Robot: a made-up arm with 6 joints.
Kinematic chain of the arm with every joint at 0, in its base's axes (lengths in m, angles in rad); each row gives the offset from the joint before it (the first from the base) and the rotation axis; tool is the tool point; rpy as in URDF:
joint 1: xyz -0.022 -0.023 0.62 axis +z
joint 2: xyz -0.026 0.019 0 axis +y
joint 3: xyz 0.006 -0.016 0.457 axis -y
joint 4: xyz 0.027 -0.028 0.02 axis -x
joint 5: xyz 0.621 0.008 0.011 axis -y
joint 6: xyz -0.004 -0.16 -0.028 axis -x
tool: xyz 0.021 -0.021 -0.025 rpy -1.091 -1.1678 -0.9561
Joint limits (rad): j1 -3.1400..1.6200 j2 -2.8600..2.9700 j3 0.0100..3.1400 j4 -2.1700..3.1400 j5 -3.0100..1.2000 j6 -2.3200..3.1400
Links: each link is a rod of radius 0.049 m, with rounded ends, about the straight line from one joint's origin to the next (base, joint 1, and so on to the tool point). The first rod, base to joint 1, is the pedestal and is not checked.
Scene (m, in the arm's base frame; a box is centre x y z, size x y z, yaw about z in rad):
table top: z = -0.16
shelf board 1: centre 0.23 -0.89 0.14 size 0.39 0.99 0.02 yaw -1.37
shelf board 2: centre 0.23 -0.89 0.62 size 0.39 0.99 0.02 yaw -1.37
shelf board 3: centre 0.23 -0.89 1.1 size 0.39 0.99 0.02 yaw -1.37
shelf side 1: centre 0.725 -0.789 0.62 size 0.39 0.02 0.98 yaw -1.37
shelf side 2: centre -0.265 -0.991 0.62 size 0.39 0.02 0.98 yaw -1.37
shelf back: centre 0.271 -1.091 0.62 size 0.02 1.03 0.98 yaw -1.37
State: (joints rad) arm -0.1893 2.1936 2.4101 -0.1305 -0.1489 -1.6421
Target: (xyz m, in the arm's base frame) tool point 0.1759 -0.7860 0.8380
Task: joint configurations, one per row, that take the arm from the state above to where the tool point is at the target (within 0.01 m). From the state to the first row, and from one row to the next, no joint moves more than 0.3 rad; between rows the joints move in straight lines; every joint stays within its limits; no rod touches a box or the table.
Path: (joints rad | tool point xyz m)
1: -0.1593 2.0210 2.6408 -0.1266 -0.3329 -1.8442 | 0.8729 -0.3106 0.7701
2: -0.1293 1.8484 2.8715 -0.1227 -0.5169 -2.0462 | 0.7206 -0.2616 1.0282
3: -0.0993 1.6757 3.1022 -0.1189 -0.7009 -2.2483 | 0.4974 -0.2164 1.1997
4: -0.3553 1.8062 3.0937 -0.0813 -0.5801 -2.0968 | 0.5026 -0.3694 1.1212
5: -0.6113 1.9367 3.0853 -0.0438 -0.4593 -1.9454 | 0.4504 -0.5306 1.0337
6: -0.8673 2.0672 3.0769 -0.0063 -0.3385 -1.7939 | 0.3390 -0.6770 0.9387
7: -1.1233 2.1977 3.0684 0.0312 -0.2177 -1.6425 | 0.1759 -0.7860 0.8380

